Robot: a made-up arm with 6 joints.
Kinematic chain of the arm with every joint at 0, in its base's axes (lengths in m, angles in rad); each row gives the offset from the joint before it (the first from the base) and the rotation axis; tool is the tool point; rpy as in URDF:
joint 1: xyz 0 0 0.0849 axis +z
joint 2: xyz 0 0 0 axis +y
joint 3: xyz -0.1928 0 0.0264 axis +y
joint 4: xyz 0.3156 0 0.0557 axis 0.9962 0 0.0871
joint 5: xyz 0 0 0 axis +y
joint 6: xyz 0.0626 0 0.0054 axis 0.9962 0 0.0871
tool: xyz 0 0 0 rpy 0 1.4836 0
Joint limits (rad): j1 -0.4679..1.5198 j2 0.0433..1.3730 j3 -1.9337..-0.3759 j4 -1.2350..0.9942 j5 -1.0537..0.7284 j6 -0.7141..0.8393
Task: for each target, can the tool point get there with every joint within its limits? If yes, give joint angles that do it. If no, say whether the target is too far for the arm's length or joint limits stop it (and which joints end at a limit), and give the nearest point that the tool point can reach.
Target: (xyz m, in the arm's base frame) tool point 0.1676 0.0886 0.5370
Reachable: yes | joints 0.3763 1.0794 -1.8014 0.6522 0.5768 0.2133
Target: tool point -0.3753 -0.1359 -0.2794
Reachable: no: joint limits stop it (at a limit: joint 1, joint 2, joint 3, joint 5) | nearest point -0.0147 0.2095 -0.0132 | short by 0.566 m
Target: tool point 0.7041 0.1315 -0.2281
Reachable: no: too far | nearest point 0.2974 0.0555 0.0601 | short by 0.504 m
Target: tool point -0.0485 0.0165 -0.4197
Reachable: no: joint limits stop it (at a limit: joint 1, joint 2, joint 3, joint 5) | nearest point 0.0056 0.2019 -0.0182 | short by 0.446 m
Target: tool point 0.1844 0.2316 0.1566
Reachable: yes | joints 0.8924 1.0598 -0.5978 -0.3573 -0.0811 -0.1605
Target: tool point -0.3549 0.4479 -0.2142
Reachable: no: too far | nearest point -0.0307 0.2463 0.0195 | short by 0.448 m
